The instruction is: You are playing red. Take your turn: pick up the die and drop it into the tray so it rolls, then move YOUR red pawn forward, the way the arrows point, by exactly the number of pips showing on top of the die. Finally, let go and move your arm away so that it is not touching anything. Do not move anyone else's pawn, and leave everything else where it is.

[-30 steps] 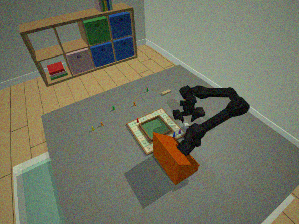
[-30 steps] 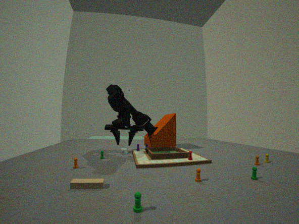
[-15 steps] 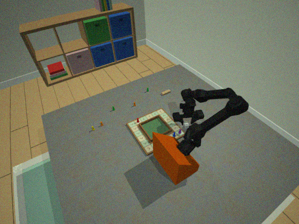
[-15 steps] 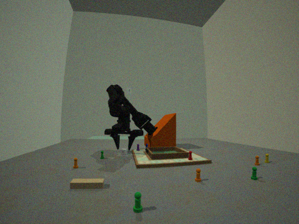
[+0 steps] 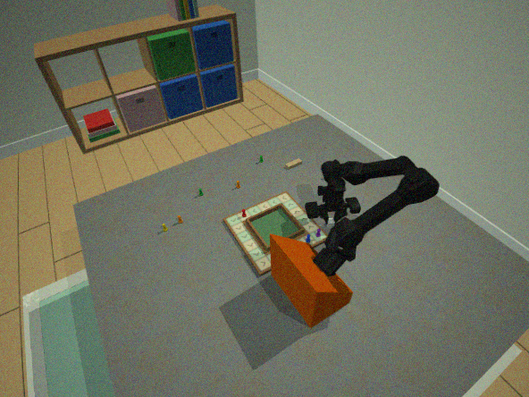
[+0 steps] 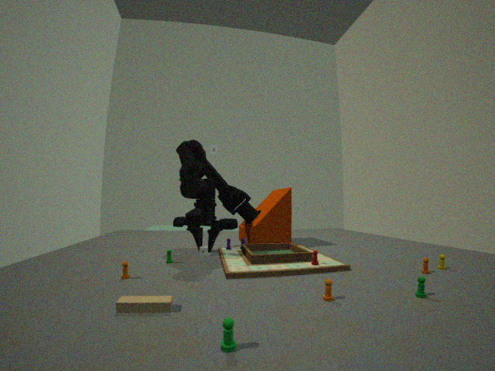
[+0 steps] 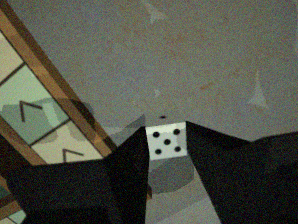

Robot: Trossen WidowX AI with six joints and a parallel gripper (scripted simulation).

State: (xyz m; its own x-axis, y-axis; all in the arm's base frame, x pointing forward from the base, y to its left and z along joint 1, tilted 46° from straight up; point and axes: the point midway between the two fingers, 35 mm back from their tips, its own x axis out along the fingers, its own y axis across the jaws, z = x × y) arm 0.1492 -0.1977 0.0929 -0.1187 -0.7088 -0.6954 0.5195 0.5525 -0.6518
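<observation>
My gripper tip is 230 mm short of the red pawn, 220 mm to the right of it and 20 mm below it. Round my gripper tip: blue pawn 10 mm behind, 120 mm to the left, 20 mm above; white die right at my gripper tip; purple pawn 10 mm behind, 80 mm to the left, 20 mm above.
</observation>
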